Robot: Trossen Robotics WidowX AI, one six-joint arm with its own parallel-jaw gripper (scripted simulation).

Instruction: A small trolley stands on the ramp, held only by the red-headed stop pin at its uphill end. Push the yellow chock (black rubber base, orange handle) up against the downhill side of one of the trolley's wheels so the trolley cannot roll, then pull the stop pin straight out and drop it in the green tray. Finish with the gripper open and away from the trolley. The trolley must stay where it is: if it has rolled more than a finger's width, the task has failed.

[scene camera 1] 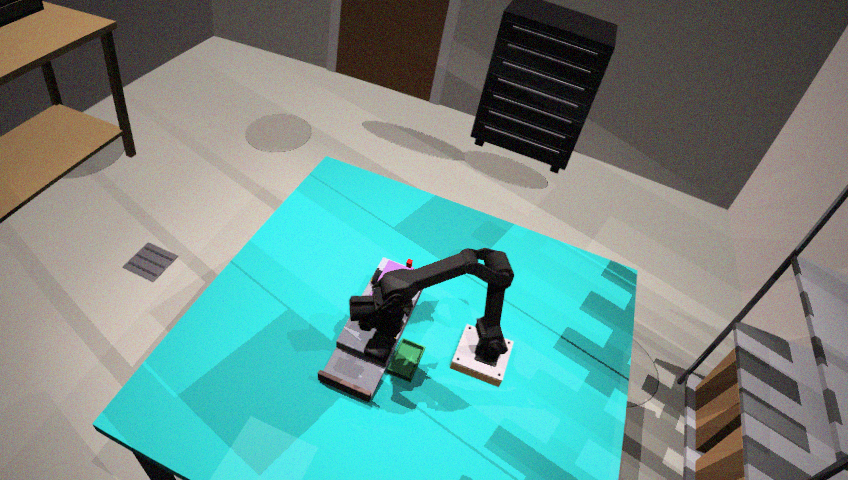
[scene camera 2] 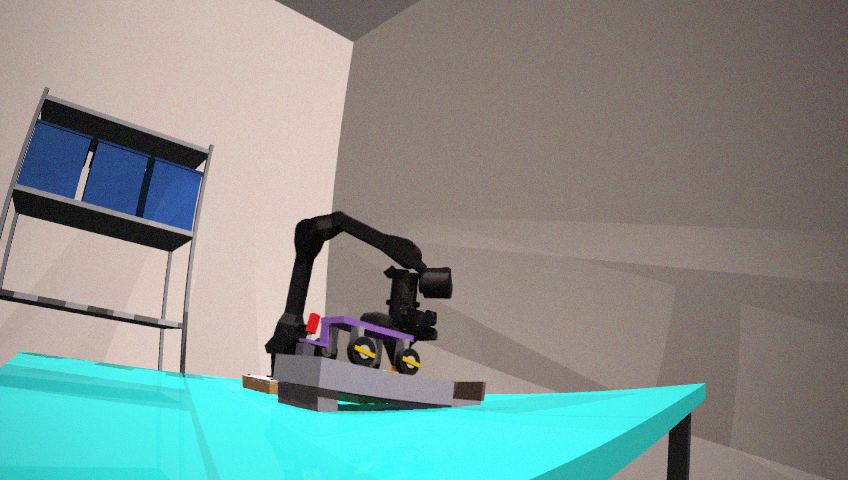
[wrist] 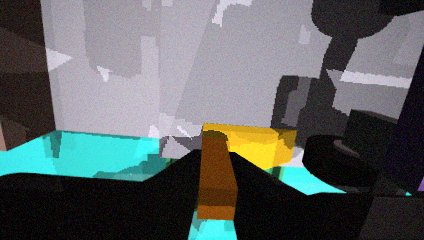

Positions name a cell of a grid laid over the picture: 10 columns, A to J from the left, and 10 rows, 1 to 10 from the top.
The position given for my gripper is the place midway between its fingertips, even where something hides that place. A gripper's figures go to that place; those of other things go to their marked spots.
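Scene:
A yellow chock (wrist: G7) is 0.12 m from the lens; my gripper (wrist: F7) is 0.11 m from the lens.

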